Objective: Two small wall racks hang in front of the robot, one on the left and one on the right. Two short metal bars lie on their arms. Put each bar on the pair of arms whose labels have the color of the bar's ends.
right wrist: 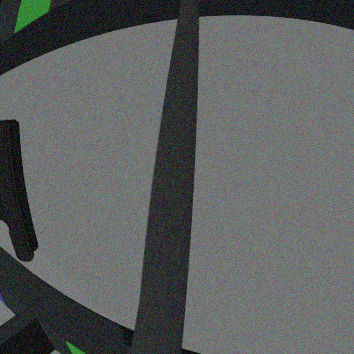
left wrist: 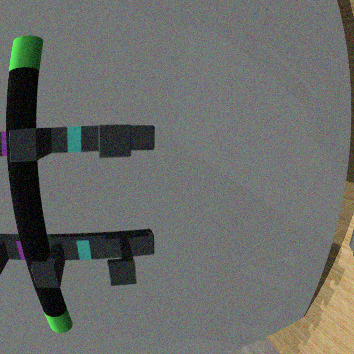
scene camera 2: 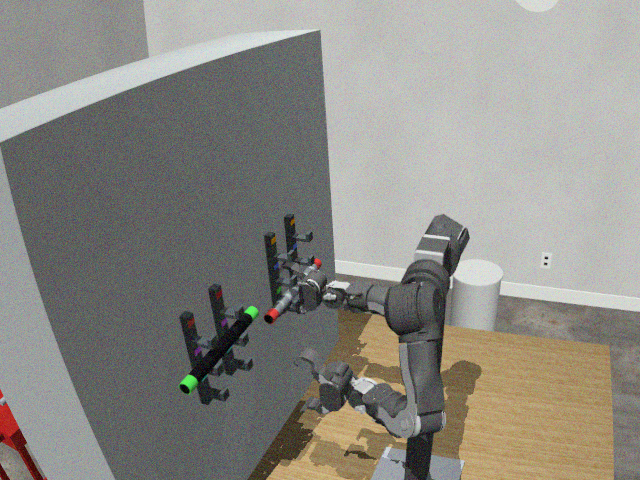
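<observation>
The black bar with green ends [scene camera 2: 219,347] [left wrist: 24,195] lies on the middle arms, labelled purple, of the lower rack [scene camera 2: 187,330] [left wrist: 145,138], whose other labels are red and cyan. The grey bar with red ends [scene camera 2: 283,301] lies across the low part of the upper rack [scene camera 2: 270,250] [right wrist: 75,315], which has orange, blue and green labels. My right gripper [scene camera 2: 299,291] is at this bar's middle, its fingers wide apart; whether the bar is between them is hidden. My left gripper [scene camera 2: 302,384] is open and empty, apart from the lower rack and lower than its bar.
Both racks hang on the large grey wall panel [scene camera 2: 170,170]. A wooden floor area [scene camera 2: 537,392] lies behind the arms, and a white cylinder [scene camera 2: 476,299] stands beyond. In the right wrist view a dark strip [right wrist: 172,175] runs near the middle.
</observation>
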